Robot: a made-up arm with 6 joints.
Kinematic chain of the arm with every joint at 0, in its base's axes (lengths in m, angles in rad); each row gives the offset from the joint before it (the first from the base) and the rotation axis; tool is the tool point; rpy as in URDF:
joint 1: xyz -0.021 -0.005 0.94 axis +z
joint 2: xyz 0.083 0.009 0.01 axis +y
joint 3: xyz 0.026 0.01 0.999 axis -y
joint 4: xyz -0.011 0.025 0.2 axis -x
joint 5: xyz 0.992 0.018 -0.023 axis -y
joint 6: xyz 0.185 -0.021 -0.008 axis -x
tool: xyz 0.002 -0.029 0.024 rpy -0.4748 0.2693 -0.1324
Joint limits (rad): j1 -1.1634..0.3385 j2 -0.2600..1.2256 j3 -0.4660..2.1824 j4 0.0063..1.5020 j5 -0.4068..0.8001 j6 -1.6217..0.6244
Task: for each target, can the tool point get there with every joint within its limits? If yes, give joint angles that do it. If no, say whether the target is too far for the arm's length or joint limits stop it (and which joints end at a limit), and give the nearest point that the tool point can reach.
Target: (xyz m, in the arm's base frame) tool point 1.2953 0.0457 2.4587
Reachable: yes | joints 0.0011 0.1467 0.3818 0.7806 0.4600 -0.8326
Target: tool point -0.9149 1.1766 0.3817
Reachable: no: joint limits stop it (at a limit: joint 1, joint 2, joint 3, joint 4, joint 5, joint 6) | nearest point 0.8809 0.3313 0.1260 | short by 2.001 m
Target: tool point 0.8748 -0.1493 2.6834
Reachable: yes | joints -0.1934 -0.1002 0.3202 0.1466 0.6316 0.1258
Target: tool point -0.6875 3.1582 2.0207
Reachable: no: too far | nearest point -0.4182 1.1290 2.3955 | short by 2.081 m
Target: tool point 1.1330 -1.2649 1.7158
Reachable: yes | joints -0.8521 0.4342 0.1402 1.1701 -0.0035 0.4472
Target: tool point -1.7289 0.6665 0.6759
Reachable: no: joint limits stop it (at a limit: joint 2, joint 3, joint 5, joint 6) | nearest point -1.1358 0.4333 2.3704 | short by 1.810 m
